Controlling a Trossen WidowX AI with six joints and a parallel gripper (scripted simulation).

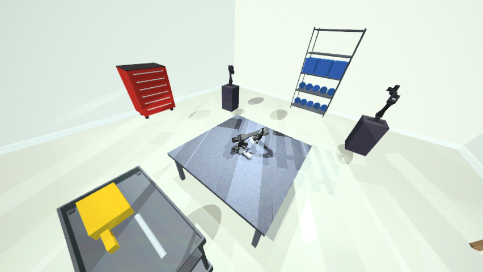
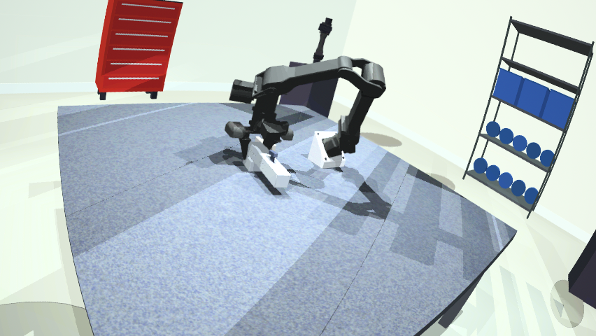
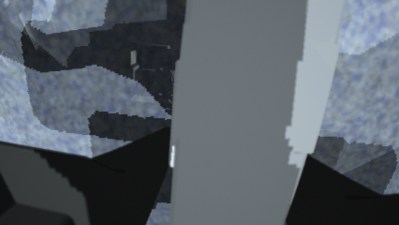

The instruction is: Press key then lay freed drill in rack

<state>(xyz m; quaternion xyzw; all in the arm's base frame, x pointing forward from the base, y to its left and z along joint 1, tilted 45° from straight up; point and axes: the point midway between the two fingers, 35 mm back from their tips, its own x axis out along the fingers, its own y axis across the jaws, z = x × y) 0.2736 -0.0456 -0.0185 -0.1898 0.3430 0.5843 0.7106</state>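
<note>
Now: gripper tip 20 mm to the right of the drill and 30 mm below it. Round my gripper tip: white block 20 mm ahead, 70 mm to the left, 20 mm above; dark key 30 mm ahead, 100 mm to the left, 30 mm above.
</note>
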